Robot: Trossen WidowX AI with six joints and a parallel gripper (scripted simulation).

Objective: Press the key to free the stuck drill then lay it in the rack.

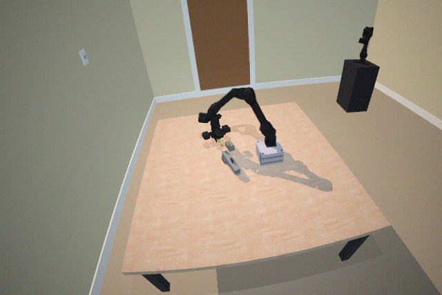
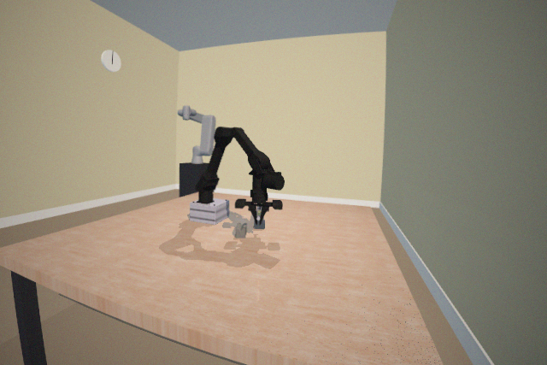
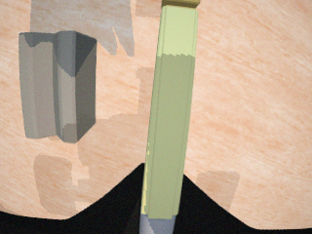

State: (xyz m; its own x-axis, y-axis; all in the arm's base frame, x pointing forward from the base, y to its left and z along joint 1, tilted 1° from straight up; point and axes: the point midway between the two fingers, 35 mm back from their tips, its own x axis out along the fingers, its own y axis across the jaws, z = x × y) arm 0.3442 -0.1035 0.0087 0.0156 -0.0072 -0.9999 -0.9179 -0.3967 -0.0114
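Now: the grey rack 8 cm behind my gripper tip, 4 cm below it and 1 cm to the left of it. From my gripper tip the other things lie so: drill (3 cm to the left, 3 cm above, 2 cm behind).
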